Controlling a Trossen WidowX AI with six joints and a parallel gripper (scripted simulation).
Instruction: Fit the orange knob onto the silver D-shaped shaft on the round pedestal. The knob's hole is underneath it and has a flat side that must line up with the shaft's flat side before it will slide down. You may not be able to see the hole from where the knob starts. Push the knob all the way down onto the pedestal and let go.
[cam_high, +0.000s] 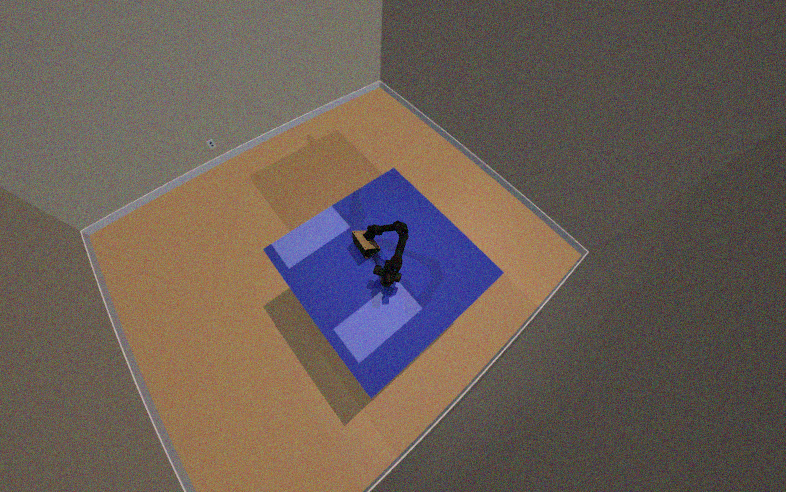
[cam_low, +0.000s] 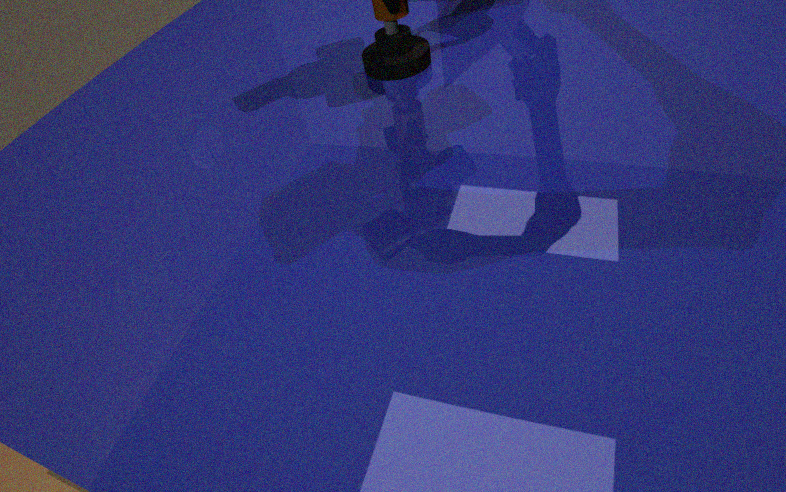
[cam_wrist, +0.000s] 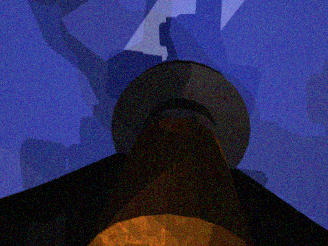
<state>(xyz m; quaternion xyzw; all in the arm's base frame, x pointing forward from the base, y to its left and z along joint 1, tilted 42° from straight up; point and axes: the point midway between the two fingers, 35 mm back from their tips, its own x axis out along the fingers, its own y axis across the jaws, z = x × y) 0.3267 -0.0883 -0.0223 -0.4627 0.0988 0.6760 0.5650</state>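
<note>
The orange knob lies 3 cm above my gripper tip. The rest, counted from my gripper tip: round pedestal (4 cm below).
</note>
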